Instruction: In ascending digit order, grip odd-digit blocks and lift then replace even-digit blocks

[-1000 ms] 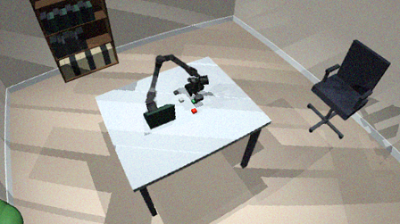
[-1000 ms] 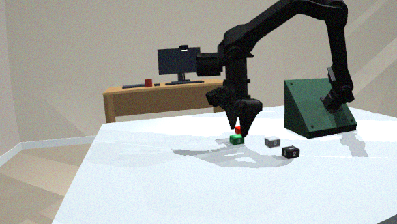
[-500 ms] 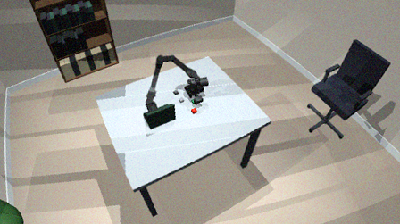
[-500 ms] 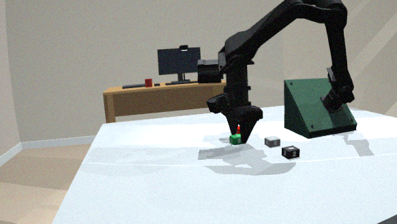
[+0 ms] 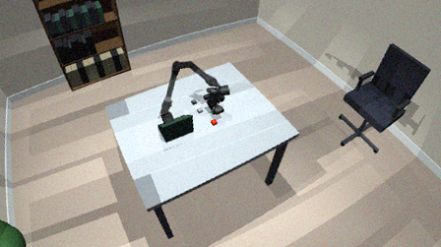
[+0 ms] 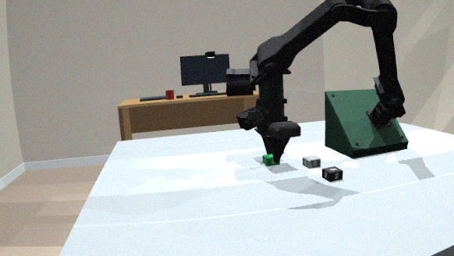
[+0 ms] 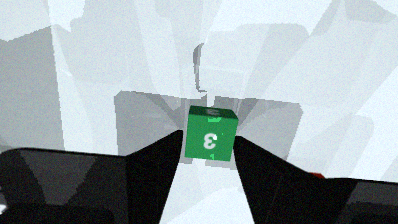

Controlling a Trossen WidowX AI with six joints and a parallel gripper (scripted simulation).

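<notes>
The green block marked 3 lies 1 cm ahead of my gripper tip. Also, from my gripper tip: grey block marked 0 (7 cm behind, 6 cm to the left); then black block marked 2 (16 cm to the left, 6 cm behind); then red block marked 4 (8 cm to the right, 5 cm behind).
</notes>
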